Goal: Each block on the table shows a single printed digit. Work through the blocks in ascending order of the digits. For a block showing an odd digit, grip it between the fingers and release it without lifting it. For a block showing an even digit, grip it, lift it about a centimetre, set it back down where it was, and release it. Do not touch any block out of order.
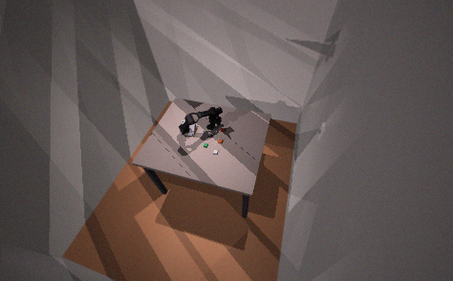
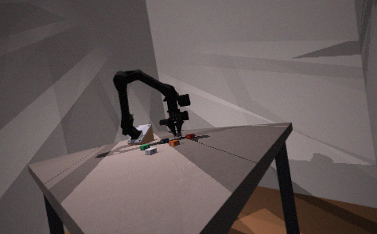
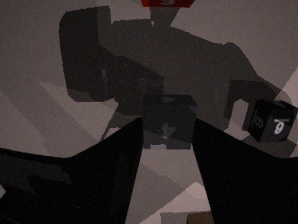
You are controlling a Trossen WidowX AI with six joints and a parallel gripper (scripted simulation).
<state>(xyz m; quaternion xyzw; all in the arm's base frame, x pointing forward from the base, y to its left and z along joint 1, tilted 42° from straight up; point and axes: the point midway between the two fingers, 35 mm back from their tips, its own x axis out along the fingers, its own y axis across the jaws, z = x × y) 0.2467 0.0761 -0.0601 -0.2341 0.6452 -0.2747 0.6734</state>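
The black block is 10 mm behind my gripper tip, 100 mm to the right of it and 10 mm below it. From my gripper tip the other things lie so: grey block (right at my gripper tip); orange block (100 mm ahead, 140 mm to the right, 10 mm below); red block (90 mm ahead, 10 mm below).
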